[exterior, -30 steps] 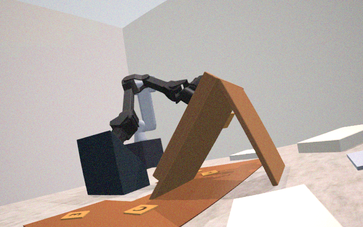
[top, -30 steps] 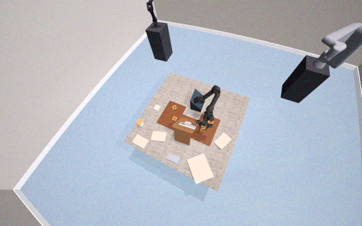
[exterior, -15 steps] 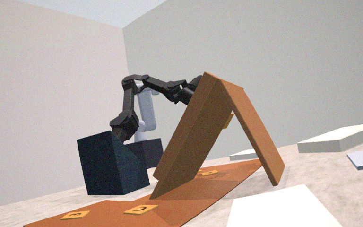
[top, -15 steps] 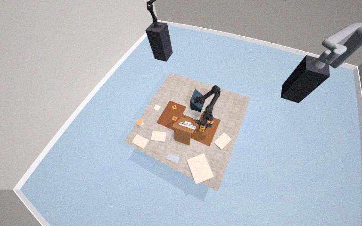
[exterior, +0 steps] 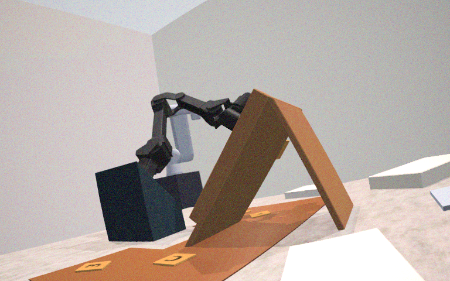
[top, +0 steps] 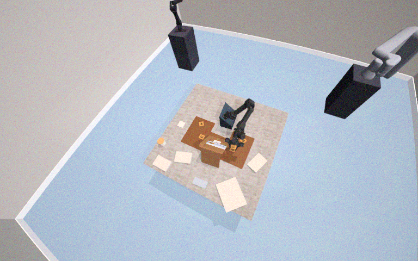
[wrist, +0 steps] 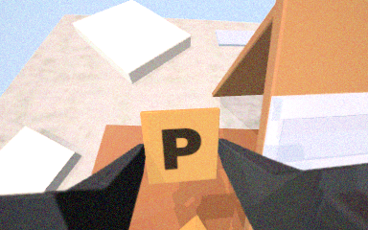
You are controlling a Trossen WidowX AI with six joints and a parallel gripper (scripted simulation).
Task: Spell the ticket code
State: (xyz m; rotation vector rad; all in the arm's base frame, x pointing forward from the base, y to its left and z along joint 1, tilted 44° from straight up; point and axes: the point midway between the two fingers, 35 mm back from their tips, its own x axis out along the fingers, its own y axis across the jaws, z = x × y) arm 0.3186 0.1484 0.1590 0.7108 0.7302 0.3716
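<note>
The orange tile marked 5 lies 23 cm to the right of my gripper tip and 1 cm ahead of it. From my gripper tip the other things lie so: j tile 17 cm below, 10 cm behind, 2 cm to the right; white ticket 19 cm to the right, 7 cm below, 5 cm behind; orange tile marked p right at my gripper tip.
</note>
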